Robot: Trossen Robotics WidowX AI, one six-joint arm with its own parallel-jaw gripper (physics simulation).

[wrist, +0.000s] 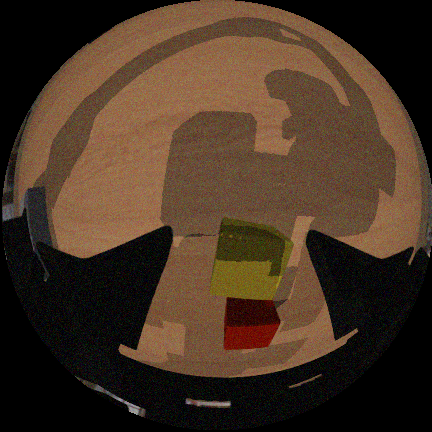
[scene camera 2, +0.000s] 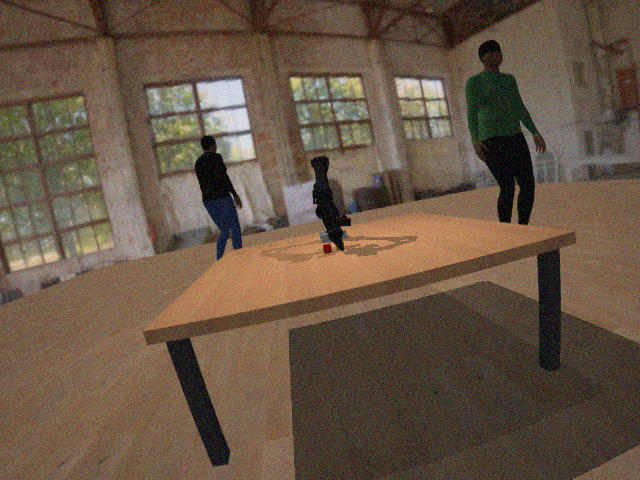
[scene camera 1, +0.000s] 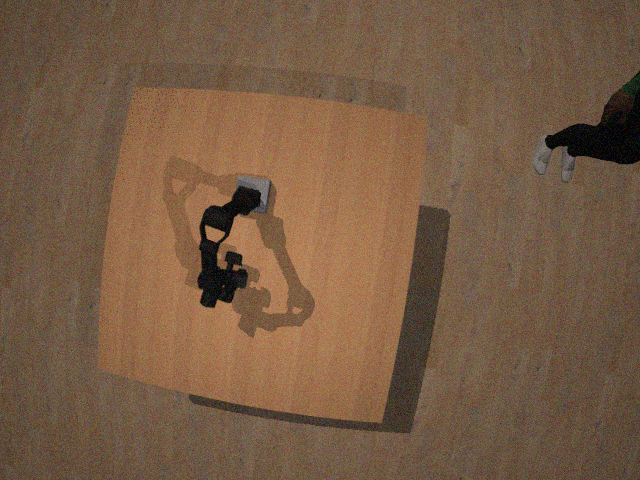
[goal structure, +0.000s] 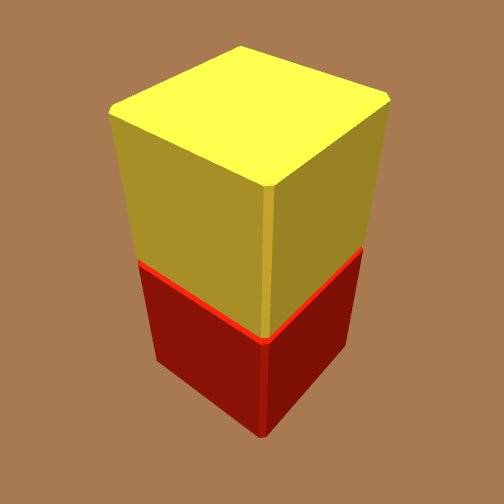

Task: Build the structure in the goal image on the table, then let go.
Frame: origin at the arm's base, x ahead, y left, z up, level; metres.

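Where they show: gripper, between the fingertips: (wrist: 243,235) (scene camera 2: 342,248); arm's base, origin of its link: (wrist: 26,233) (scene camera 1: 251,198).
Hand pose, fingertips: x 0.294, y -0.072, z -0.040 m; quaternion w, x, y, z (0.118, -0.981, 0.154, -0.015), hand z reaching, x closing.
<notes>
Each offset is from my fingertips to the top centre of the thing. Level surfaces: height alone.
A yellow block {0.002 m back, 0.008 m right, 0.030 m up} (wrist: 242,280) shows in the wrist view, in the gap between the spread fingers and apart from both. A smaller-looking red block {0.011 m back, 0.063 m right, 0.030 m up} (wrist: 250,336) (scene camera 2: 327,248) shows directly below it in the wrist view; whether the two touch is unclear. In scene camera 2 the red block sits on the table left of my fingertips, and the yellow block does not show. Neither block can be made out in scene camera 1, where the arm covers that area. My gripper (wrist: 243,235) (scene camera 1: 218,297) (scene camera 2: 340,248) is open and empty, pointing down low over the table.
The wooden table {0.003 m down} (scene camera 1: 336,310) (scene camera 2: 248,289) bears the arm's grey base plate (scene camera 1: 263,187) (scene camera 2: 324,237), behind the blocks in scene camera 2. Arm shadows cross the table. A person in green (scene camera 2: 496,103) and one in black (scene camera 2: 210,175) stand beyond the table.
</notes>
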